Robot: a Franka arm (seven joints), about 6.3 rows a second.
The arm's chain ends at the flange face. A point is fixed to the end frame.
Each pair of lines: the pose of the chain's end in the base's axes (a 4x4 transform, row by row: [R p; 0 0 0 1], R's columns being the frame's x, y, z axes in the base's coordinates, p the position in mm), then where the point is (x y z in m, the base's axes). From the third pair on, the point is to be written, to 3 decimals.
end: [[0.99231 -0.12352 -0.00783 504.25], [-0.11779 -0.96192 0.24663 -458.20], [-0.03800 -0.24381 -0.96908 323.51], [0 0 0 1]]
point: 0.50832 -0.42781 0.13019
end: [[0.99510 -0.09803 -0.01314 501.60], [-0.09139 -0.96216 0.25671 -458.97], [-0.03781 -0.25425 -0.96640 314.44], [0 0 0 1]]
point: 0.50510 -0.42642 0.12147
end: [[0.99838 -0.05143 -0.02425 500.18], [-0.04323 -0.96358 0.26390 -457.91], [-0.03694 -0.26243 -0.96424 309.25], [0 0 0 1]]
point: 0.502 -0.424 0.117
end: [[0.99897 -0.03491 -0.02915 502.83], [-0.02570 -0.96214 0.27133 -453.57], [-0.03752 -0.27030 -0.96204 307.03], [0 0 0 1]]
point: 0.504 -0.418 0.115
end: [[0.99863 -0.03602 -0.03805 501.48], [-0.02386 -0.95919 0.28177 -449.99], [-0.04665 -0.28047 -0.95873 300.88], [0 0 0 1]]
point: 0.501 -0.412 0.109
